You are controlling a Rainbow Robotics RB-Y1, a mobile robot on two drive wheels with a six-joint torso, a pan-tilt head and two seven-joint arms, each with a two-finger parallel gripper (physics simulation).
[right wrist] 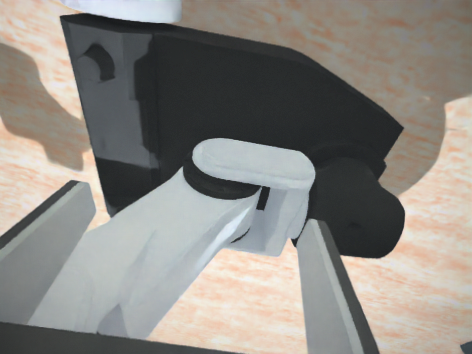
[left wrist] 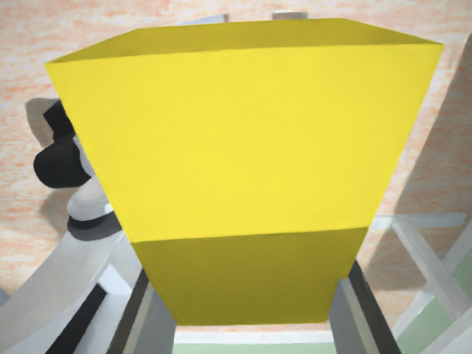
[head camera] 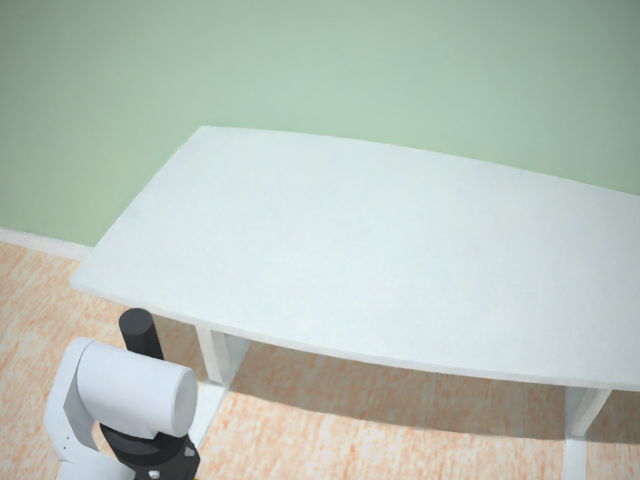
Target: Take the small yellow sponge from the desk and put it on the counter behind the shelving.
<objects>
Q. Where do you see a small yellow sponge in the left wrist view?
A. At 245, 161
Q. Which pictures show the right gripper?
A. The right wrist view only.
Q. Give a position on a white desk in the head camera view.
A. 384, 254
</objects>
